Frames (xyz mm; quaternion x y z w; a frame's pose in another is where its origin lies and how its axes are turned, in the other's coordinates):
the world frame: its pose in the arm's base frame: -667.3 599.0 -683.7 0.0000 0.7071 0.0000 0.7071
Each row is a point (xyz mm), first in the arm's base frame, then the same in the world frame.
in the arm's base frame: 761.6 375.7 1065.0
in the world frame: -1748.7 -223.3 1428.9
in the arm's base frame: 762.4 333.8 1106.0
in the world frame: -1789.7 -265.2 1429.7
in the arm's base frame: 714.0 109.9 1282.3
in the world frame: -1966.0 -489.1 1381.3
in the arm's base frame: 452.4 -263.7 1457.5
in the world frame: -2141.2 -862.7 1119.7
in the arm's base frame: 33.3 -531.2 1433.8
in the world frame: -2117.5 -1130.2 700.6
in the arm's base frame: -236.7 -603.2 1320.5
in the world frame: -2004.2 -1202.2 430.6
